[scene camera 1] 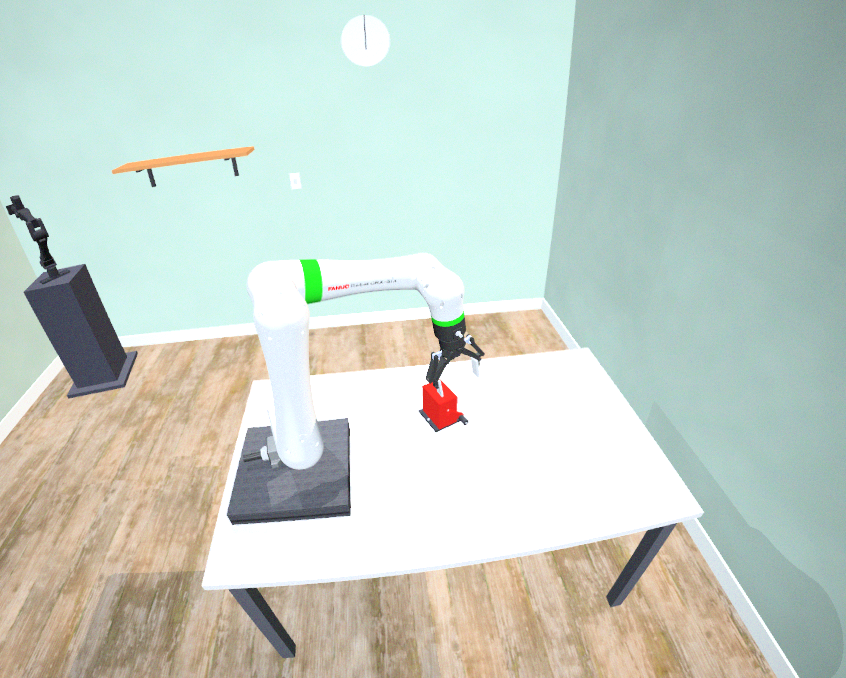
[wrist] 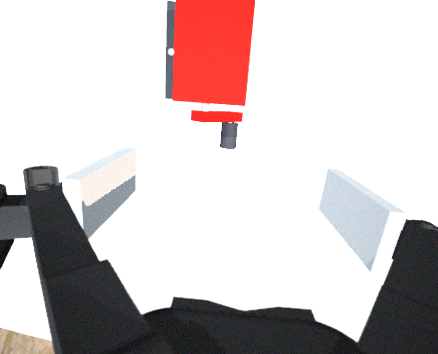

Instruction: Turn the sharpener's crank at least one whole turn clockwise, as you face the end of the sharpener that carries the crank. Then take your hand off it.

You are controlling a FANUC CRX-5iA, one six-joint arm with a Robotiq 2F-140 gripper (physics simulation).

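Frame: origin at the arm's base, x back, y right, z up, level; centimetres.
Seen in the pictures: gripper, between the fingertips: (scene camera 1: 458, 384) (wrist: 229, 179).
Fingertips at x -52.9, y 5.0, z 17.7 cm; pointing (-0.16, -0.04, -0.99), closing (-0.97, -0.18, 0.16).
Note:
Offsets run from my fingertips to a thing's top centre. "*": to the spot under its first point. Level surfaces: height alone.
The red sharpener {* dx +5.0, dy -3.9, dz -13.0 cm} (scene camera 1: 439, 409) (wrist: 212, 50) stands upright on the table on its dark base. Its crank has a red arm (wrist: 216, 116) and a dark cylindrical handle {* dx -2.3, dy -0.8, dz -17.4 cm} (scene camera 1: 462, 419) (wrist: 228, 136). In the wrist view the handle sticks out from the right part of the arm, toward the gripper. My gripper (scene camera 1: 457, 378) (wrist: 229, 179) is wide open, with nothing between its fingers. It hangs above the sharpener. In the scene view one fingertip overlaps the sharpener's top; whether it touches cannot be told. In the wrist view both finger pads stand apart from the crank and its handle.
The white table {dz -23.4 cm} (scene camera 1: 508, 487) carries the arm's dark base plate (scene camera 1: 321, 494) at its left side. A grey pedestal (scene camera 1: 77, 328) with a small black arm (scene camera 1: 36, 229) stands on the floor at the far left. A wooden shelf (scene camera 1: 187, 160) is on the back wall.

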